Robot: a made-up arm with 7 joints.
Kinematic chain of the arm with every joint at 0, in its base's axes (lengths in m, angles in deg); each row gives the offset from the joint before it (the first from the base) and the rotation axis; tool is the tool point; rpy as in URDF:
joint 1: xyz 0 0 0.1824 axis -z
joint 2: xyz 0 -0.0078 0.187 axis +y
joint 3: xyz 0 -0.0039 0.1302 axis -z
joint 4: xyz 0 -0.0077 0.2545 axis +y
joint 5: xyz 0 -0.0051 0.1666 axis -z
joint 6: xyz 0 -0.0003 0.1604 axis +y
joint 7: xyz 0 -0.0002 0.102 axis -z
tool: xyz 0 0 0 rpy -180 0 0
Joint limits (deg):
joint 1: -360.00..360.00
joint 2: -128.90..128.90
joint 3: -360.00..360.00
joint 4: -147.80..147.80
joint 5: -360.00..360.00
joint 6: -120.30..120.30
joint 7: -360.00..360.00
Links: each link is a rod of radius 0.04 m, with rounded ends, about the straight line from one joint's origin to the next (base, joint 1, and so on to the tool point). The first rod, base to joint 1, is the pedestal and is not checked.
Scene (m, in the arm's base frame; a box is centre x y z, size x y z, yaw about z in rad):
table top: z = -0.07
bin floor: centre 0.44 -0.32 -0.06 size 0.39 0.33 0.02 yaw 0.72
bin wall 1: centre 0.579 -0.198 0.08 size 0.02 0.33 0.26 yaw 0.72
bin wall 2: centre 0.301 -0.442 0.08 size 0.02 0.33 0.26 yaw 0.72
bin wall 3: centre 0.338 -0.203 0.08 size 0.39 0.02 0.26 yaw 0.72
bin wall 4: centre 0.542 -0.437 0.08 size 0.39 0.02 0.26 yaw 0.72
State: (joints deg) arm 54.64 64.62 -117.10 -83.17 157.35 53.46 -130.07
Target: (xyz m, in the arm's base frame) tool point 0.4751 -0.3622 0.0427
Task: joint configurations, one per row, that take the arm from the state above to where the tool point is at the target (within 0.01 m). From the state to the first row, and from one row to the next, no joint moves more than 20 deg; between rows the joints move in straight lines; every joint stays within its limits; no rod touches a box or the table.
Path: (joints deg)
1: 37.01 56.94 -107.27 -83.58 161.31 42.05 -123.09
2: 19.38 49.26 -97.44 -84.00 165.27 30.65 -116.12
3: 1.75 41.57 -87.61 -84.41 169.23 19.24 -109.14
4: -15.88 33.89 -77.78 -84.82 173.19 7.83 -102.16
5: -6.20 43.40 -96.08 -82.94 169.61 15.52 -95.44
6: 3.48 52.90 -114.38 -81.06 166.04 23.21 -88.71
7: 13.16 62.41 -132.68 -79.19 162.47 30.89 -81.99
8: 22.84 71.91 -150.98 -77.31 158.90 38.58 -75.26
9: 32.52 81.42 -169.28 -75.43 155.33 46.27 -68.54
10: 29.23 83.77 -162.97 -69.99 154.07 45.59 -83.92
11: 25.93 86.12 -156.66 -64.55 152.81 44.91 -99.30
12: 22.64 88.47 -150.36 -59.11 151.56 44.23 -114.69
13: 19.34 90.82 -144.05 -53.67 150.30 43.56 -130.07

